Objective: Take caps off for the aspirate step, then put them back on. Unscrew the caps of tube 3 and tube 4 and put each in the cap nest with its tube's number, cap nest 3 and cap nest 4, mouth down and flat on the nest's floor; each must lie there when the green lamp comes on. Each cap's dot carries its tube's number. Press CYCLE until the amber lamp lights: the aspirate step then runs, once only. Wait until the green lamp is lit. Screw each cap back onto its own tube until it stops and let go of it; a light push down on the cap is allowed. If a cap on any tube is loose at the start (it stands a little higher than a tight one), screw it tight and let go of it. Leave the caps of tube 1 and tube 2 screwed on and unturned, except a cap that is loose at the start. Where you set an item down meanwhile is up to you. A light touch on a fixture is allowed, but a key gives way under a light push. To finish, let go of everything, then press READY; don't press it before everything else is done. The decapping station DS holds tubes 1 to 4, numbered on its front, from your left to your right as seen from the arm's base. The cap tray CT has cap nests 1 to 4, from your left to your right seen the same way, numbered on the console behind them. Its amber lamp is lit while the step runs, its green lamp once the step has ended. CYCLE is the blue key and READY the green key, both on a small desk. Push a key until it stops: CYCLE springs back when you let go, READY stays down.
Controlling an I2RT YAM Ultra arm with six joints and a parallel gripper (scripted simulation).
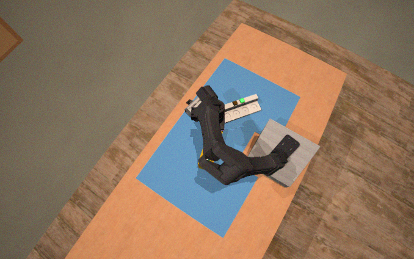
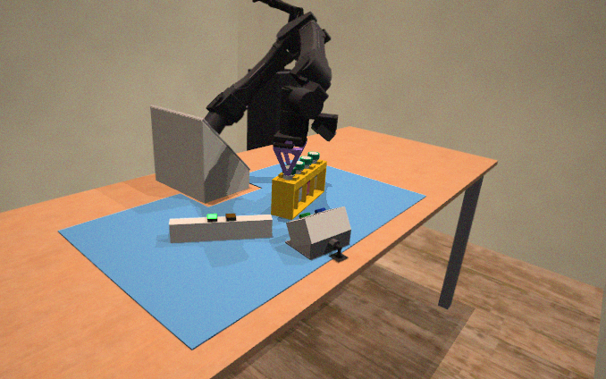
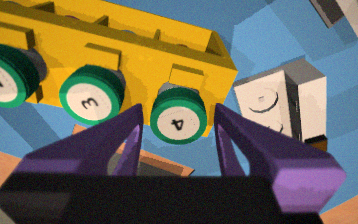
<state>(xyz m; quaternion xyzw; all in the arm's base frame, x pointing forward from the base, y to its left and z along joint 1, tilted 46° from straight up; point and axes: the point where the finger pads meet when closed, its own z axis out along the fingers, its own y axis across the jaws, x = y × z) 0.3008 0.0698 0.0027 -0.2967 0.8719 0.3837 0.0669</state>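
The cap 4 lies right at my hand. The rest, counted from my hand: cap 3: 20 mm behind, 50 mm to the left; then blue key: 140 mm ahead, 30 mm to the right, 50 mm below; then cap 2: 40 mm behind, 100 mm to the left.
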